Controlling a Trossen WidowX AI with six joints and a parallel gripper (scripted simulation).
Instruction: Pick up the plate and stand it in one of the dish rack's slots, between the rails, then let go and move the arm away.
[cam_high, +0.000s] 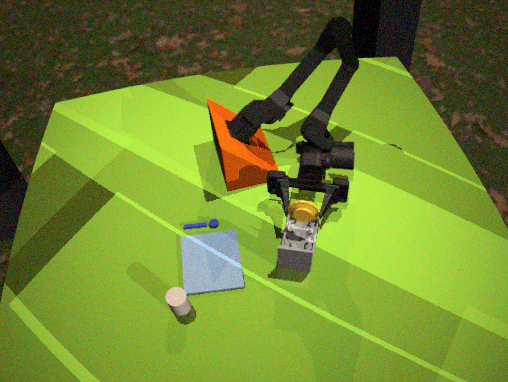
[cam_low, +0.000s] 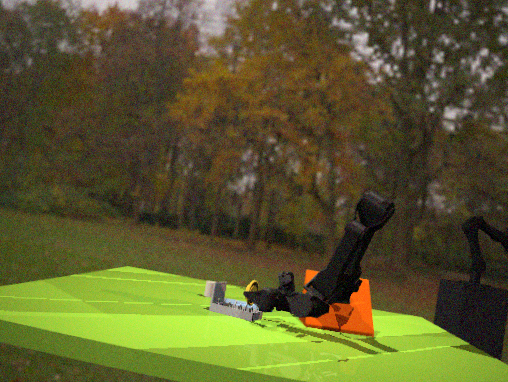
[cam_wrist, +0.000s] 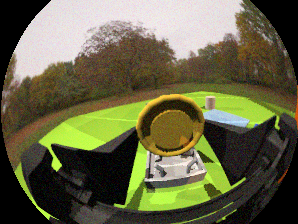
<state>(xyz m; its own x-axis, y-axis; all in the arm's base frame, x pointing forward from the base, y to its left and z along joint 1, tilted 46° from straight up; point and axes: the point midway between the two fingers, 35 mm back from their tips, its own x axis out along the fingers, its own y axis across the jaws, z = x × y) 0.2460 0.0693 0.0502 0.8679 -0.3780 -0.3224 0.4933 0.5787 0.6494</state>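
Now: gripper tip 50 mm above the grey dish rack, 30 mm short of it and 20 mm to the left of it. Also, from my gripper tip: blue spoon: 200 mm to the right, 100 mm behind, 70 mm below; then yellow-orange plate: 10 mm behind; then pale blue square slab: 210 mm to the right, 70 mm below.
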